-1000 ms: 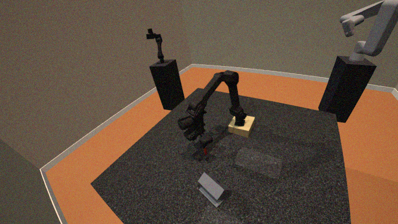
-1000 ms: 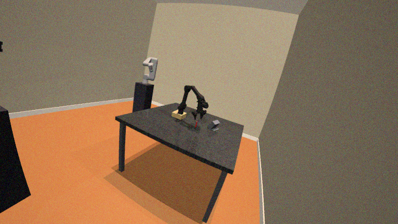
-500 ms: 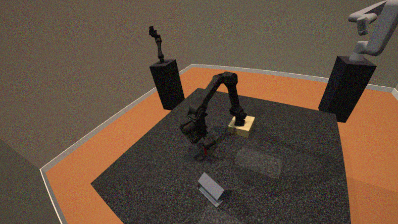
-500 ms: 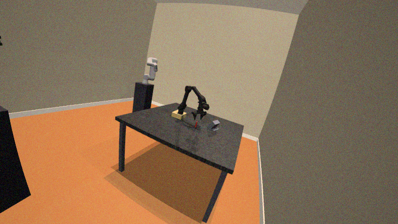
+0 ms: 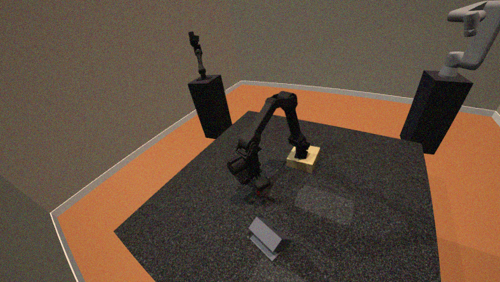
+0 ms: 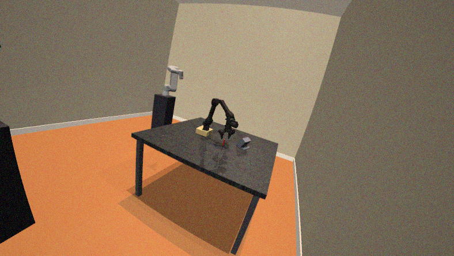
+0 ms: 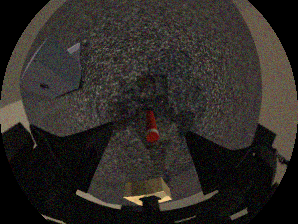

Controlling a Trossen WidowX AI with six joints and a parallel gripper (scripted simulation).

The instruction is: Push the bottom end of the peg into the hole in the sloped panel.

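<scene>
Right now my gripper tip is 20 mm above the red peg and 10 mm past it. Round my gripper tip: grey sloped panel 190 mm ahead, 130 mm to the left, 20 mm below.
</scene>
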